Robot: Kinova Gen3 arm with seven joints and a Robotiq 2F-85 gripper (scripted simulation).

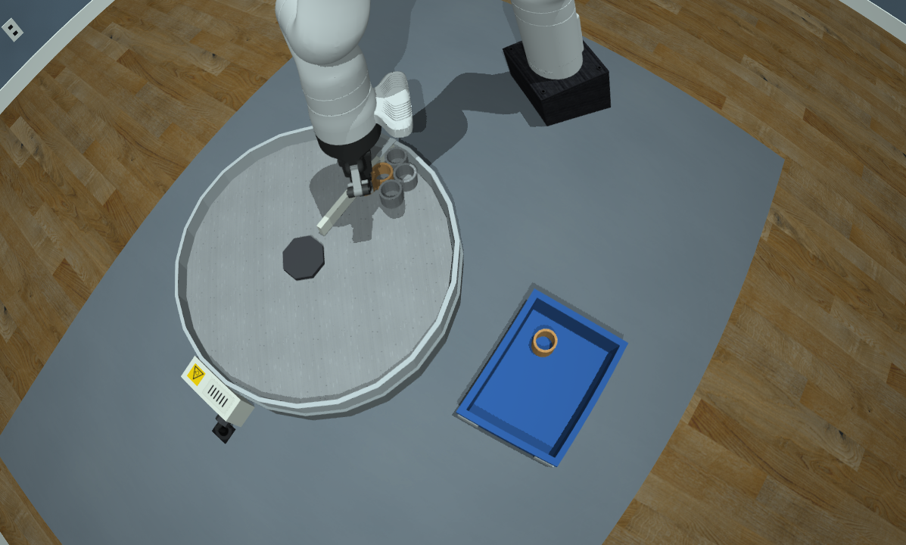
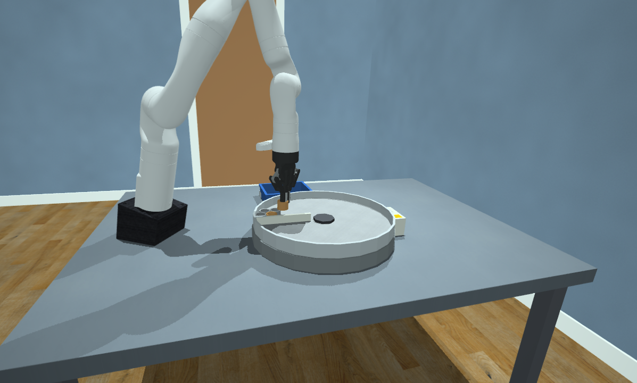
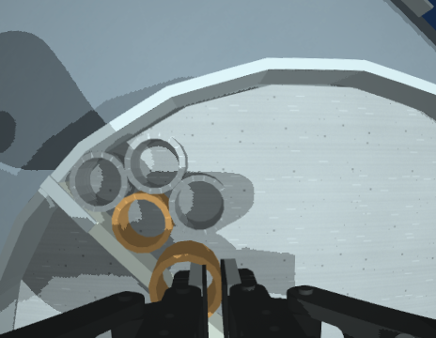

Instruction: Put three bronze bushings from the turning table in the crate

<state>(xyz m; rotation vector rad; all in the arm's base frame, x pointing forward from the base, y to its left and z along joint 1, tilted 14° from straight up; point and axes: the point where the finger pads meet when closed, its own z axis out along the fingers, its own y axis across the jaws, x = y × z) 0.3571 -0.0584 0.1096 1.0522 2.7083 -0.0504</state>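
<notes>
Right now the blue crate is 330 mm to the left of my hand, 100 mm below it and 50 mm ahead of it. From my hand the other things lie so: turning table 120 mm ahead, 70 mm below, 30 mm to the right.
</notes>
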